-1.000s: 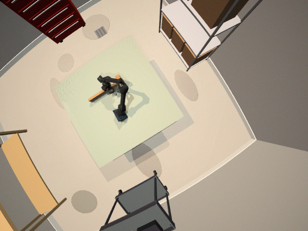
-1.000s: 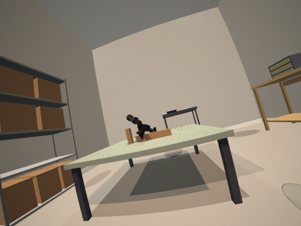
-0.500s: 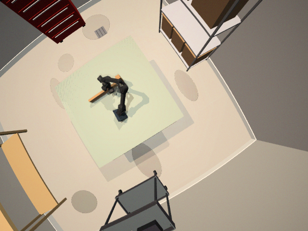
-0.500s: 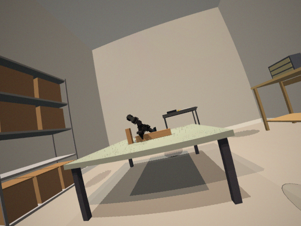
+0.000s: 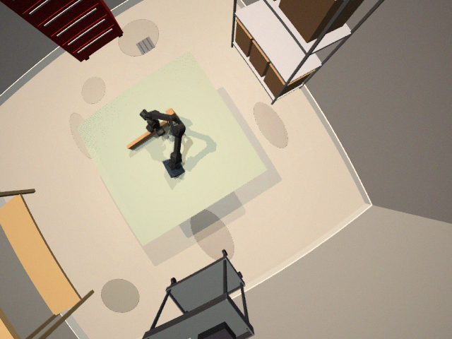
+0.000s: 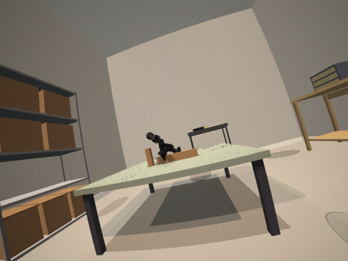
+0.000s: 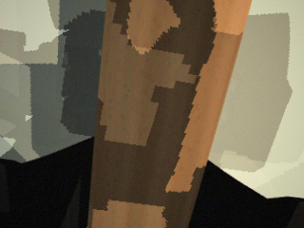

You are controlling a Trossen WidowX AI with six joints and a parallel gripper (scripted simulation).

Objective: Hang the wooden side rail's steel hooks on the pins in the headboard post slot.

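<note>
My gripper tip is now 20 mm past the headboard post, 150 mm to the left of it and 70 mm below it.
</note>
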